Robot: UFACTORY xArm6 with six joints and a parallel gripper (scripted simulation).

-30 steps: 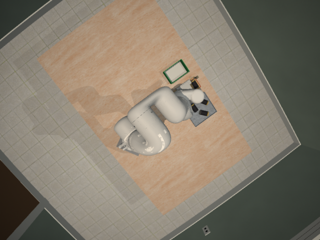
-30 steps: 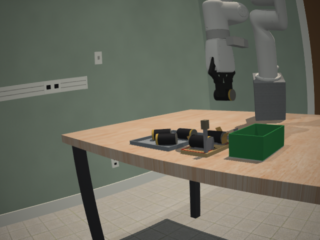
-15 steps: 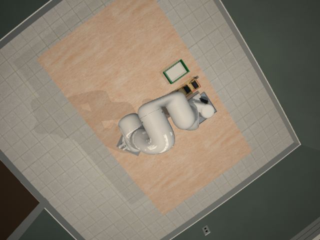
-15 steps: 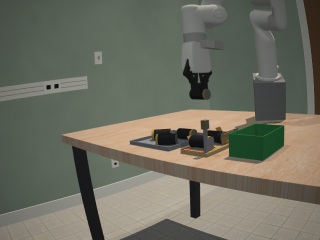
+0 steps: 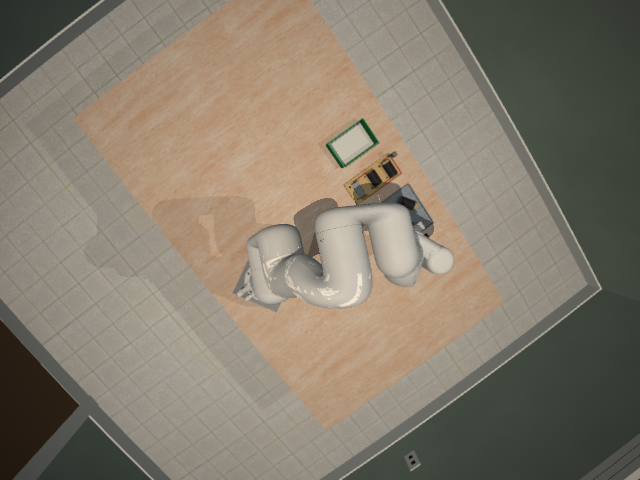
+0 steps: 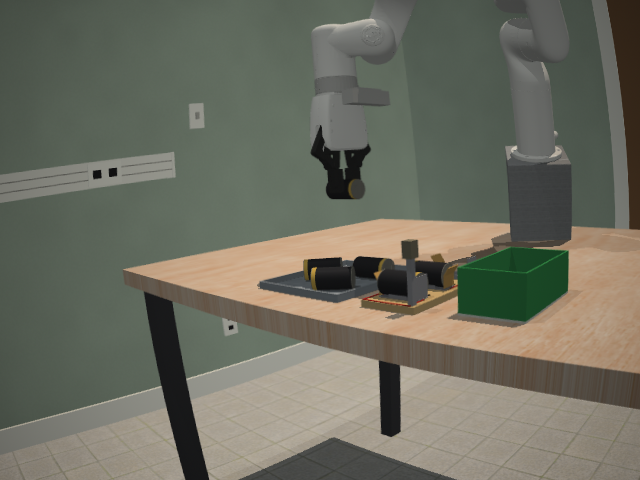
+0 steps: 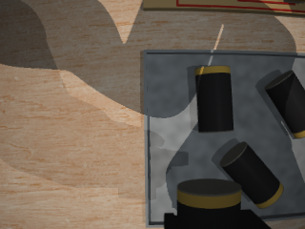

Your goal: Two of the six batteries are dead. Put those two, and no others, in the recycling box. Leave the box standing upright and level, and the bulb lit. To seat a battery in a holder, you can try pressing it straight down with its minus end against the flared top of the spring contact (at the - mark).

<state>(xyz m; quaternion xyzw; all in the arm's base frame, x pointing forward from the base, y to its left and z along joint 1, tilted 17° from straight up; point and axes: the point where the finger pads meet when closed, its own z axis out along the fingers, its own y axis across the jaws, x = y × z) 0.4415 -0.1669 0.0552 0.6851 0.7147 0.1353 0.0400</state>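
Now: hand 60 mm short of the grey tray, 50 mm to the right of it and 160 mm above it. From my hand the other things lie so: green recycling box 40 mm ahead, 370 mm to the left, 140 mm below.
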